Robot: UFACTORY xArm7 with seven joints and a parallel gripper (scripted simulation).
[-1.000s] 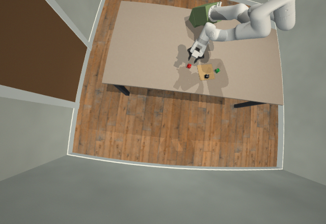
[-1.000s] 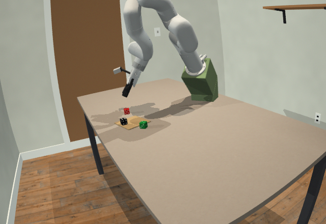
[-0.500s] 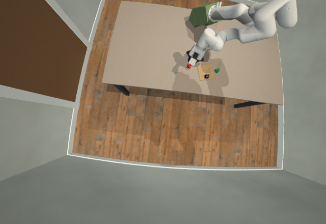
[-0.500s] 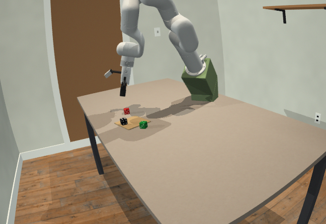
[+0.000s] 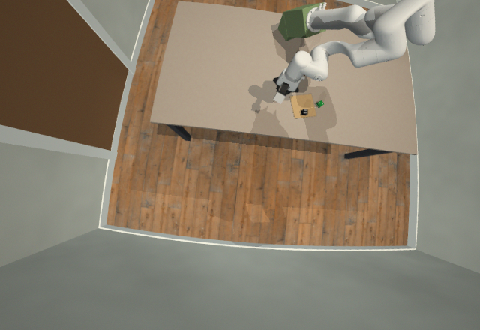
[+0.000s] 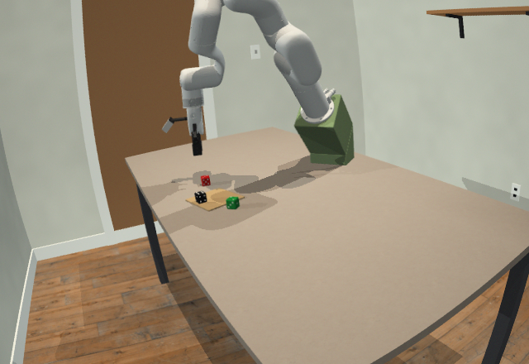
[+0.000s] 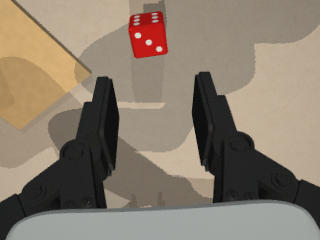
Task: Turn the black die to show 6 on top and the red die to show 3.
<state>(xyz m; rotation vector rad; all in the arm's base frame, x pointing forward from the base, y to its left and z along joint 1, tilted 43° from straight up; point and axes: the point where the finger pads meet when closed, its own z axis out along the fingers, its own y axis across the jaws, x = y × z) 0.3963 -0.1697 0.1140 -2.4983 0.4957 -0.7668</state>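
My hand is 10 mm past the red die, 10 mm to the right of it and 120 mm above it. Round my hand: tan mat (170 mm to the left, 130 mm below); black die (40 mm ahead, 170 mm to the left, 120 mm below); green die (30 mm behind, 270 mm to the left, 120 mm below).
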